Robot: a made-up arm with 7 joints.
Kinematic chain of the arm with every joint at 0, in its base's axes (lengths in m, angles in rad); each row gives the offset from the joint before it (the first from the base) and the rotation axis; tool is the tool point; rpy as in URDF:
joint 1: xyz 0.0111 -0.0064 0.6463 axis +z
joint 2: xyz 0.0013 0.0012 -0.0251 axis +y
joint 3: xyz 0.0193 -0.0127 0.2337 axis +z
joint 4: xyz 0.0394 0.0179 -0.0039 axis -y
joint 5: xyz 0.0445 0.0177 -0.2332 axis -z
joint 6: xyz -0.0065 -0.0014 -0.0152 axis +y
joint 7: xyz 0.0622 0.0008 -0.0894 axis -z
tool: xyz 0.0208 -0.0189 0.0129 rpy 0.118 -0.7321 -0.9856
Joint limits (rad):
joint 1: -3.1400..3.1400
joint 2: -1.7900..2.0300
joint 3: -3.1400..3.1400
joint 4: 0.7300..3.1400
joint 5: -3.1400..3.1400
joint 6: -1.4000..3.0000
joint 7: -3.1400..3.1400
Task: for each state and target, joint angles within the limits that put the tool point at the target. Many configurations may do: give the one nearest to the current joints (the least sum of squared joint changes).
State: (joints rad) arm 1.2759 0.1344 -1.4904 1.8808 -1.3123 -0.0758 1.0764
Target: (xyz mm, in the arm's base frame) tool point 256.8 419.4 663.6
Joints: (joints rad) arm 1.6272 0.7132 -1.0283 1.5368 -1.4231 -0.1659 1.0559
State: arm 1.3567 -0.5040 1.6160 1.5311 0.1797 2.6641 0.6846
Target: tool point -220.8 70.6 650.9
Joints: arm 0.8785 -0.7233 1.6991 1.2222 0.2522 2.3436 0.5829
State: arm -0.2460 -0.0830 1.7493 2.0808 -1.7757 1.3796 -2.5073
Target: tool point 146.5 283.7 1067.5
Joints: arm 0.1601 0.2803 1.5113 2.2866 -1.8813 1.0644 -2.1918
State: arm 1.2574 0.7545 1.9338 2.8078 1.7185 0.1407 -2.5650
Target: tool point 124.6 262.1 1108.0
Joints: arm 1.0972 0.5116 1.9530 2.9661 1.7011 0.1010 -2.5894
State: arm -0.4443 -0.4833 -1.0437 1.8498 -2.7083 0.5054 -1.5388
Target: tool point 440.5 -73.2 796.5
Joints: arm 0.1911 0.1085 -0.4558 1.5428 -2.6400 0.3761 -1.4886
